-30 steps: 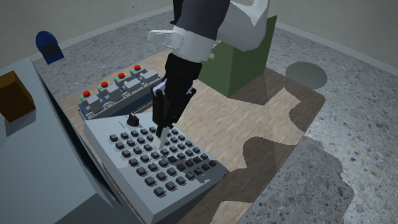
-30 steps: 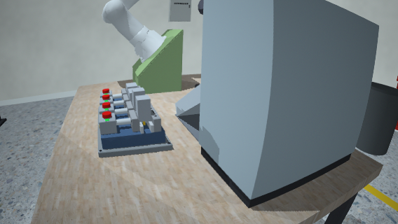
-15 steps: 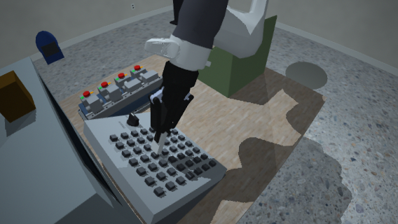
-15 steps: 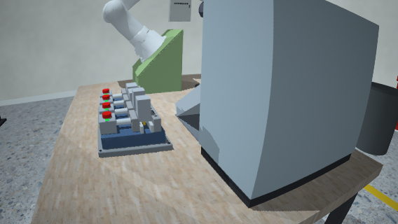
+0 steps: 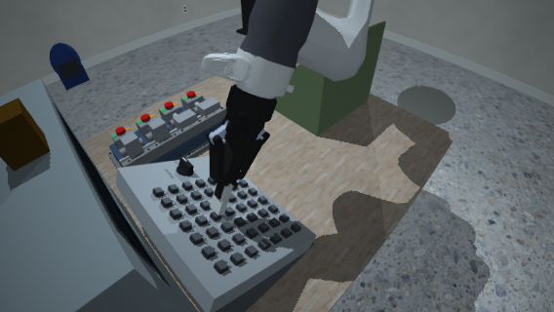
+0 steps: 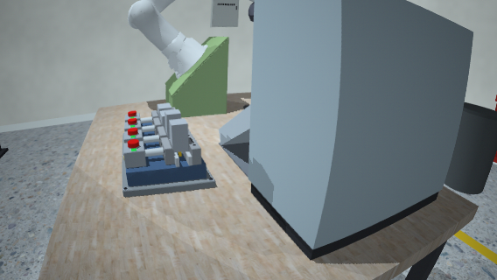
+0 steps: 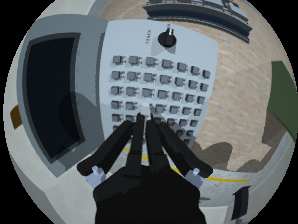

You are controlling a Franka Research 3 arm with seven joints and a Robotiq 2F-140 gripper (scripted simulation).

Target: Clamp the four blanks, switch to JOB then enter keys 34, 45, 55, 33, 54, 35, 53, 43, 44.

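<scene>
Right now the key is 1 cm behind my hand, 4 cm to the left of it and 6 cm below it. Also, from my hand: grey keypad (2 cm ahead, 5 cm to the right, 9 cm below); then black selector knob (2 cm behind, 16 cm to the right, 5 cm below).
</scene>
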